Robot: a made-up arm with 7 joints. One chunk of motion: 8 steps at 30 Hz.
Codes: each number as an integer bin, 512 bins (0 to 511) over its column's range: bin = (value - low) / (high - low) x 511, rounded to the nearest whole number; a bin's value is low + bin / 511 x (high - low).
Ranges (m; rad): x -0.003..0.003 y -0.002..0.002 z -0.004..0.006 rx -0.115..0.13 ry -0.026..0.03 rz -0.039..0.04
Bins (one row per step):
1: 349 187 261 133 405 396
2: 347 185 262 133 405 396
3: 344 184 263 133 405 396
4: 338 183 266 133 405 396
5: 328 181 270 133 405 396
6: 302 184 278 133 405 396
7: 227 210 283 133 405 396
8: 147 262 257 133 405 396
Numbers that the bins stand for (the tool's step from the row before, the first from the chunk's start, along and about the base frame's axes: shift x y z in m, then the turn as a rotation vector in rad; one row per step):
1: 0.00110 -0.00054 0.00111 -0.05123 0.01838 0.02222
2: 0.00107 -0.00055 0.00113 -0.05123 0.01838 0.02222
3: 0.00104 -0.00056 0.00115 -0.05123 0.01838 0.02222
4: 0.00097 -0.00057 0.00121 -0.05123 0.01838 0.02222
5: 0.00085 -0.00058 0.00128 -0.05123 0.01838 0.02222
6: 0.00055 -0.00056 0.00144 -0.05123 0.01838 0.02222
7: -0.00033 -0.00036 0.00154 -0.05123 0.01838 0.02222
8: -0.00127 0.00005 0.00103 -0.05123 0.01838 0.02222

